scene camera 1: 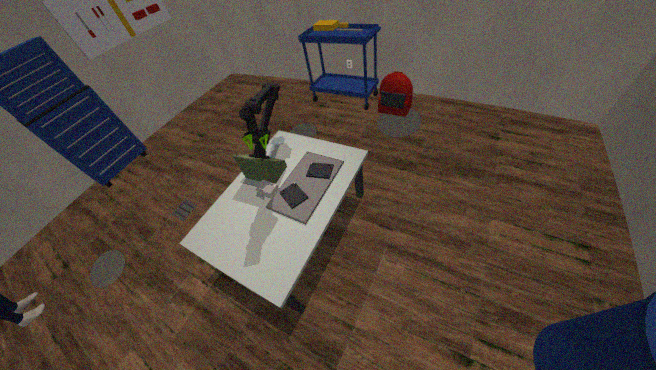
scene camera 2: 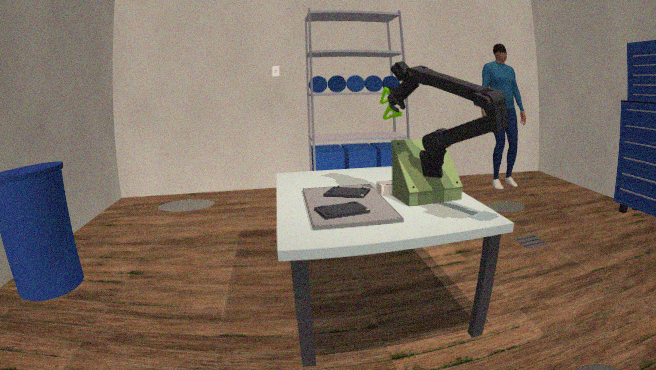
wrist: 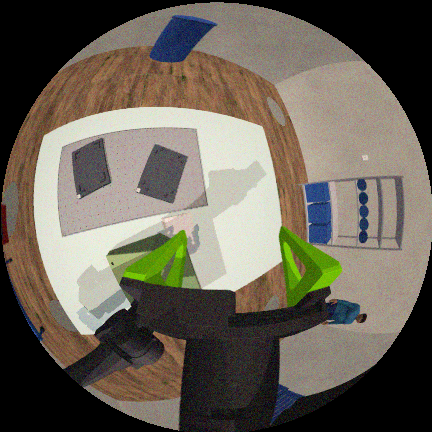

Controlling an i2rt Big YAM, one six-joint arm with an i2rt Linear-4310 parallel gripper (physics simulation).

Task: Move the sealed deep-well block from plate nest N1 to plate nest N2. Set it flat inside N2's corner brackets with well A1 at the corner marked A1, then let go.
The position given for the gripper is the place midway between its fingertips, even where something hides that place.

The gripper [wrist: 232, 232] is open and holds nothing. On the table rests a white block [wrist: 172, 224].
